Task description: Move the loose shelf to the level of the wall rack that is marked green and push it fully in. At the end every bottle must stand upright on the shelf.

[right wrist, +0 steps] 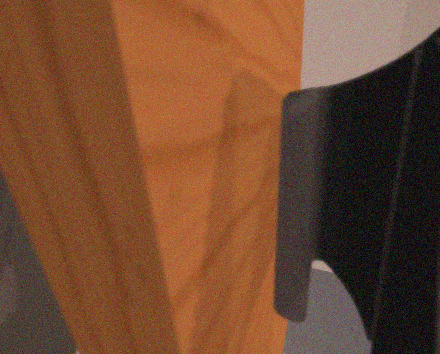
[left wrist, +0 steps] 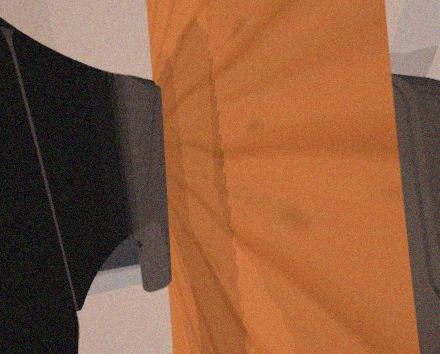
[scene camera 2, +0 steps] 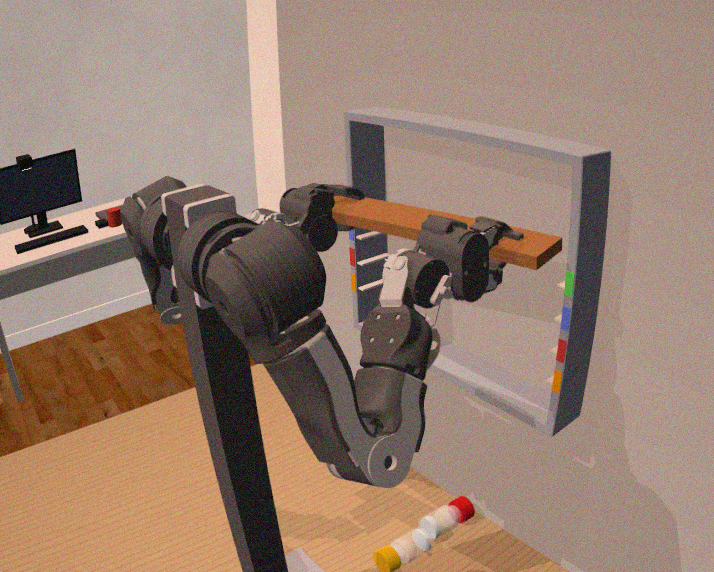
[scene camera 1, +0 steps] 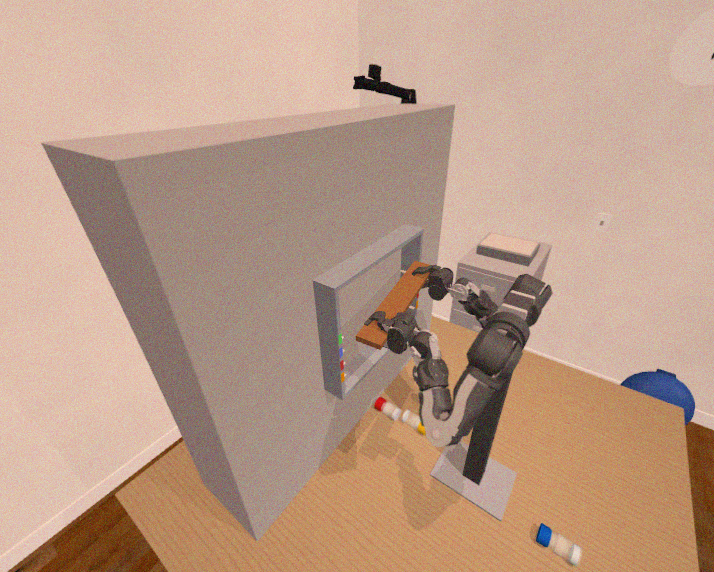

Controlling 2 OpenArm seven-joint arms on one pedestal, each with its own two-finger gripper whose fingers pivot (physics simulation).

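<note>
The loose orange-brown shelf [scene camera 1: 400,297] [scene camera 2: 405,218] [left wrist: 300,190] [right wrist: 190,150] is held roughly level in front of the wall rack [scene camera 1: 366,260] [scene camera 2: 476,132]. In scene camera 2 its near end shows slightly above the green mark [scene camera 2: 569,284]; how far it is in cannot be told. My left gripper [scene camera 1: 378,322] [scene camera 2: 346,209] [left wrist: 285,185] is shut on one end. My right gripper [scene camera 1: 423,272] [scene camera 2: 505,253] [right wrist: 150,200] is shut on the other. No bottle stands on the shelf. A red-capped bottle [scene camera 1: 388,408] [scene camera 2: 444,518] and a yellow-capped bottle [scene camera 1: 413,420] [scene camera 2: 402,549] lie on the table, end to end.
A blue-capped bottle [scene camera 1: 558,543] lies on the table [scene camera 1: 613,452] behind the pedestal base [scene camera 1: 497,497]. The grey wall [scene camera 1: 238,268] carries the rack. Blue [scene camera 2: 566,318], red [scene camera 2: 561,350] and orange [scene camera 2: 557,381] marks sit below the green one. A cabinet [scene camera 1: 476,280] stands beyond the table.
</note>
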